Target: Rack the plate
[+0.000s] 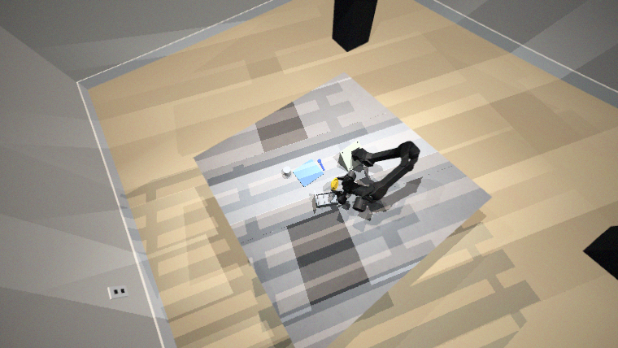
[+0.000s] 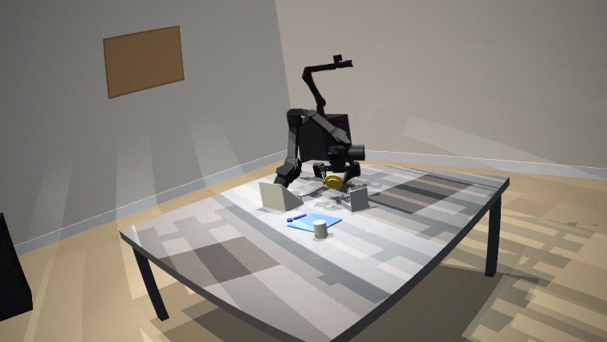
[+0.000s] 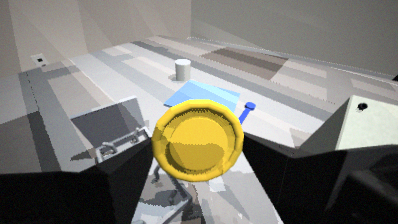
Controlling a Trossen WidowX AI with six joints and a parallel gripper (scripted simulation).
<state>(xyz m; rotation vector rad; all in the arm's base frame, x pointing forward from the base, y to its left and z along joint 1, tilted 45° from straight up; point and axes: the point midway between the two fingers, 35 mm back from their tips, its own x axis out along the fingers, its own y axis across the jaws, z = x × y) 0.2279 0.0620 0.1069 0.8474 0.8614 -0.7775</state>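
Now: the dish rack 7 cm below my gripper tip, 6 cm ahead of it and 3 cm to the left of it. The rest, counted from my gripper tip: light blue flat sheet 18 cm to the right, 9 cm below, 6 cm ahead; blue pen 18 cm to the right, 9 cm below, 4 cm behind; yellow plate 1 cm to the left.
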